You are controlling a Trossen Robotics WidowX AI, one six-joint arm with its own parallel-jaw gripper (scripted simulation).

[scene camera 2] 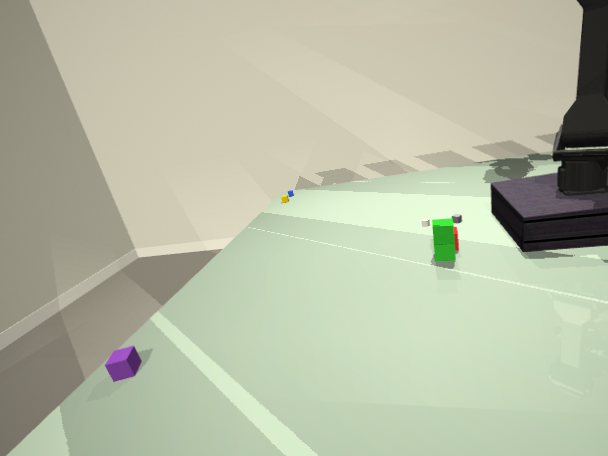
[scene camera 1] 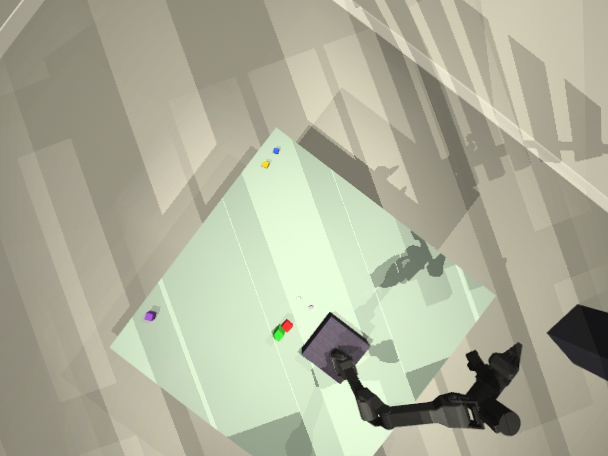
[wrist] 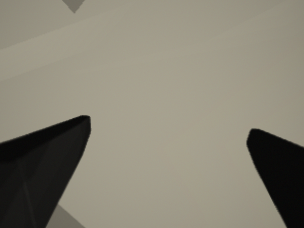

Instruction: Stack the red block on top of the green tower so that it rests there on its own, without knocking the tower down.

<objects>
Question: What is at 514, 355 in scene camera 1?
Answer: The gripper.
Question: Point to a purple cube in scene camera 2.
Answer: At 123, 363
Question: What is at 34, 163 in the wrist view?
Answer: The gripper.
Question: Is the gripper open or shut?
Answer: Open.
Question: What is the gripper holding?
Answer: Nothing.
</objects>
